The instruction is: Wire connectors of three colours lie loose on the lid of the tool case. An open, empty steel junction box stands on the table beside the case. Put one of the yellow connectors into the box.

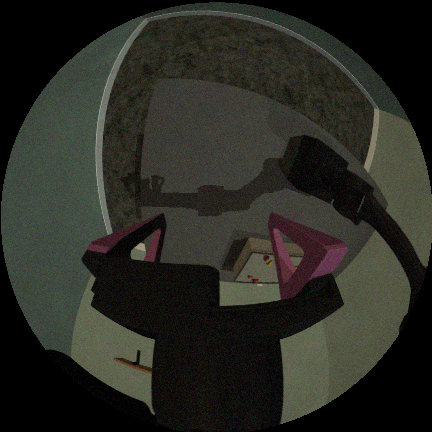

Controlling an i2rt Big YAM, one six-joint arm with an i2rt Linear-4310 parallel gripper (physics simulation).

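Pixels of known places: gripper, fingertip midpoint: (216, 218); arm's base, origin of the base link: (328, 174).
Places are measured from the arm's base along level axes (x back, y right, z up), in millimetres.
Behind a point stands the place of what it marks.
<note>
The tool case (243, 255) {x -447, y 85, z -38 mm} stands near the table's edge, low and right of centre, partly hidden behind the right finger. Small red, dark and yellow connectors lie on its pale lid (250, 269) {x -478, y 40, z 6 mm}. A yellow connector (269, 263) {x -408, y -9, z 15 mm} seems to lie next to a red one; a yellow speck also shows through the opening in the right finger. My gripper (216, 218) {x -108, y 333, z 252 mm} is open and empty, high above the table and apart from the case. A small pale shape shows through the left finger's opening; I cannot tell if it is the junction box.
The grey table (200, 120) {x -37, y 406, z -80 mm} carries the arm's long shadow. The black arm base (315, 167) {x -11, y 63, z -1 mm} stands at its right, with a black link curving down the right side. A dark mottled rug (220, 45) with a pale border lies beyond. An orange-brown strip (131, 365) shows at lower left.
</note>
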